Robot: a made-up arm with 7 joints.
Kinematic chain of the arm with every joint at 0, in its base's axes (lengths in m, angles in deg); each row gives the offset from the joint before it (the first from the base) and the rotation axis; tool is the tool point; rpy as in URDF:
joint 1: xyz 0.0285 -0.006 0.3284 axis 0 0.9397 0.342
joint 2: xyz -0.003 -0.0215 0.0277 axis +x
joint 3: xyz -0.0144 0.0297 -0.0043 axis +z
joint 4: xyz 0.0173 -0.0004 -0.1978 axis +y
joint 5: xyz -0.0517 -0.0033 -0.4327 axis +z
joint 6: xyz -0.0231 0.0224 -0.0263 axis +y
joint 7: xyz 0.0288 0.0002 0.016 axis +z
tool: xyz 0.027 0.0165 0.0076 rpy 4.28 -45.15 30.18
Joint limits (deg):
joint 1: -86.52..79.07
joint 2: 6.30..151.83
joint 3: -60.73..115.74
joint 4: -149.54..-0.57
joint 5: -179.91..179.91
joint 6: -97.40..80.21
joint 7: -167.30..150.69
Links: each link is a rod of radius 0.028 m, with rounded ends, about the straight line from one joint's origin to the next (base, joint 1, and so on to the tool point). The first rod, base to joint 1, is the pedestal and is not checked.
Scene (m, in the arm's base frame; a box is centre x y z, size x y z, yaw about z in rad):
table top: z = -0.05
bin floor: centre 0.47 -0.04 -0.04 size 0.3 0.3 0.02 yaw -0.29
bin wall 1: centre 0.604 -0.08 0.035 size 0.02 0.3 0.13 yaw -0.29
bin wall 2: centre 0.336 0 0.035 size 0.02 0.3 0.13 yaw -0.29
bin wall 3: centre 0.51 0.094 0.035 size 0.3 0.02 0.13 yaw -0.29
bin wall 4: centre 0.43 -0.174 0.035 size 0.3 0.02 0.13 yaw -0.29
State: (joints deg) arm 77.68 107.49 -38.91 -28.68 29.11 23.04 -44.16
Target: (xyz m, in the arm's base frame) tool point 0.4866 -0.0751 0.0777
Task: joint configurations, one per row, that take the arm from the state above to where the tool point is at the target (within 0.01 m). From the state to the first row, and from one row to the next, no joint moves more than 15 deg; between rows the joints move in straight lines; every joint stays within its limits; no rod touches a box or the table.
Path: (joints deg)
1: 73.47 111.53 -26.70 -43.09 28.71 22.34 -43.75
2: 69.26 115.57 -14.48 -57.50 28.30 21.65 -43.35
3: 65.05 119.60 -2.27 -71.91 27.90 20.95 -42.94
4: 60.83 123.64 9.95 -86.32 27.50 20.25 -42.53
5: 56.62 127.68 22.16 -100.73 27.09 19.56 -42.12
6: 52.41 131.72 34.37 -115.14 26.69 18.86 -41.72
7: 61.47 141.77 35.23 -109.43 27.53 25.35 -41.11
8: 70.52 151.83 36.08 -103.72 28.38 31.84 -40.50

